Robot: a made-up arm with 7 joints. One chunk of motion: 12 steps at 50 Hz.
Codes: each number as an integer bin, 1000 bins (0 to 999) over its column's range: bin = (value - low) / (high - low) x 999, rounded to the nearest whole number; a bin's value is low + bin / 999 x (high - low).
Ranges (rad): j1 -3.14..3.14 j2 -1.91..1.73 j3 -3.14..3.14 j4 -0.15..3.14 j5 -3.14..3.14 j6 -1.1..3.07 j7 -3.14..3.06
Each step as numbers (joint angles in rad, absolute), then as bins.
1 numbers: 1.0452 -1.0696 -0.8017 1.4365 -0.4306 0.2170 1.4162
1 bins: 666 231 372 482 431 316 734
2 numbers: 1.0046 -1.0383 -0.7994 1.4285 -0.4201 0.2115 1.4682
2 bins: 659 239 372 479 433 314 743
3 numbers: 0.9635 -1.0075 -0.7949 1.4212 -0.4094 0.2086 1.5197
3 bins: 653 248 373 477 434 313 751
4 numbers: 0.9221 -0.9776 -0.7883 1.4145 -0.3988 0.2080 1.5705
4 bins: 646 256 374 475 436 313 759
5 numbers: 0.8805 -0.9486 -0.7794 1.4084 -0.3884 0.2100 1.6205
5 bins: 640 264 376 473 438 314 767
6 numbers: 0.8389 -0.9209 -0.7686 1.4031 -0.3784 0.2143 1.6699
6 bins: 633 271 377 472 439 315 775
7 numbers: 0.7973 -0.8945 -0.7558 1.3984 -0.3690 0.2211 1.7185
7 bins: 626 279 379 470 441 316 783
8 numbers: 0.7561 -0.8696 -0.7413 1.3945 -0.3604 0.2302 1.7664
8 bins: 620 286 382 469 442 319 791
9 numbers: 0.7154 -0.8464 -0.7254 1.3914 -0.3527 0.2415 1.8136
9 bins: 613 292 384 468 443 321 798
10 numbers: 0.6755 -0.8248 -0.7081 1.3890 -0.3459 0.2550 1.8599
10 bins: 607 298 387 467 444 325 806
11 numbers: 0.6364 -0.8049 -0.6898 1.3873 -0.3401 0.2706 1.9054
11 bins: 601 303 390 467 445 328 813
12 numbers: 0.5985 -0.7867 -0.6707 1.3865 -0.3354 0.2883 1.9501
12 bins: 595 308 393 467 446 333 820
